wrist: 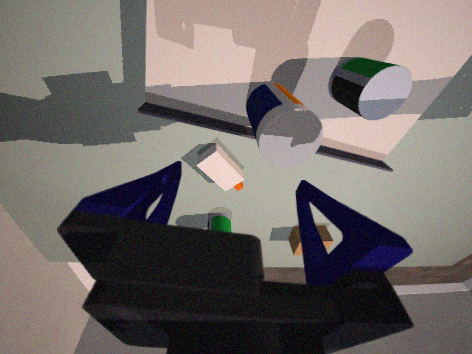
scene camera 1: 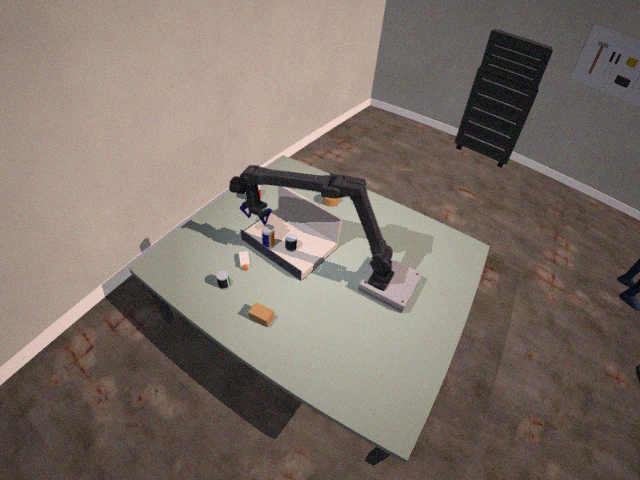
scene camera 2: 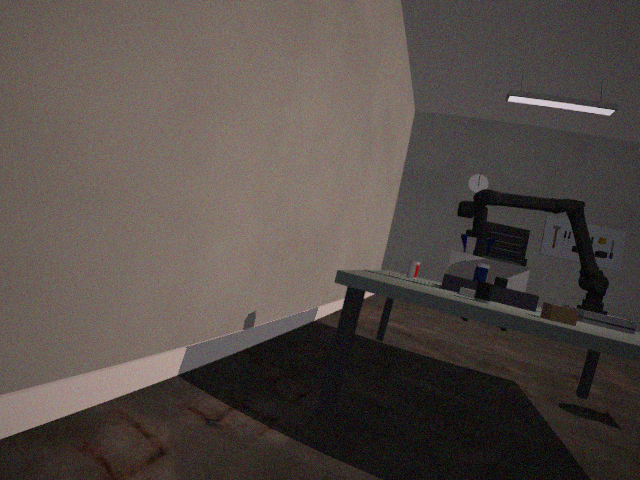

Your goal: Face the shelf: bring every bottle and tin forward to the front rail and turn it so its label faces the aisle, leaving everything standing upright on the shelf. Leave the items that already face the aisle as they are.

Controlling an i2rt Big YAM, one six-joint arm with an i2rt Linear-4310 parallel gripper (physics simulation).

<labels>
My gripper (wrist: 241,177) is open and holds nothing. Also in view: a small white-and-orange bottle (wrist: 214,162).
</labels>
